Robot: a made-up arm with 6 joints.
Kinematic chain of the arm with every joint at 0, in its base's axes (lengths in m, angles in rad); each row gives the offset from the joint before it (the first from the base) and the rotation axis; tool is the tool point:
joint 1: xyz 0 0 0.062 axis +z
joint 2: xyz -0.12 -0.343 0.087 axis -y
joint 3: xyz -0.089 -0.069 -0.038 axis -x
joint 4: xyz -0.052 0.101 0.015 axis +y
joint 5: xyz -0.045 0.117 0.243 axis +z
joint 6: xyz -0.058 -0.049 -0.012 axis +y
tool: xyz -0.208 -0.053 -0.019
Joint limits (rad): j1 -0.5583..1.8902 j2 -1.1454..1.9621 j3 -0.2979..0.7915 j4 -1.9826..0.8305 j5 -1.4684..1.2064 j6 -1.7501..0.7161
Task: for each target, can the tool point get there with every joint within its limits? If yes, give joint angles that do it. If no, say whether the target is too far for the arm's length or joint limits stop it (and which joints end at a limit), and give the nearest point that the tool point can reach.
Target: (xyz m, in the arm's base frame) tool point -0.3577 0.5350 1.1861
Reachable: no: too far | nearest point -0.3225 0.1725 0.6542 | short by 0.645 m
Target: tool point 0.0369 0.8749 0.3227
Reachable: no: joint limits stop it (at a limit: joint 1, joint 2, joint 3, joint 4) | nearest point 0.1554 0.5754 0.1076 | short by 0.387 m
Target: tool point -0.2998 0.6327 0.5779
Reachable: no: joint limits stop it (at a limit: joint 1, joint 5, joint 6) | nearest point -0.3364 0.3199 0.4549 | short by 0.338 m
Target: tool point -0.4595 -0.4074 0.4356
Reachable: yes | joints 0.5948 -0.8930 0.2819 -0.9708 -0.9188 0.3091
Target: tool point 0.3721 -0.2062 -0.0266
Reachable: yes | joints 1.6262 0.6968 0.1828 -1.1206 0.8389 -1.1484
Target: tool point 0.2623 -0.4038 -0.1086
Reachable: yes | joints 0.5705 1.6312 0.6545 -1.4135 0.7917 -0.5598
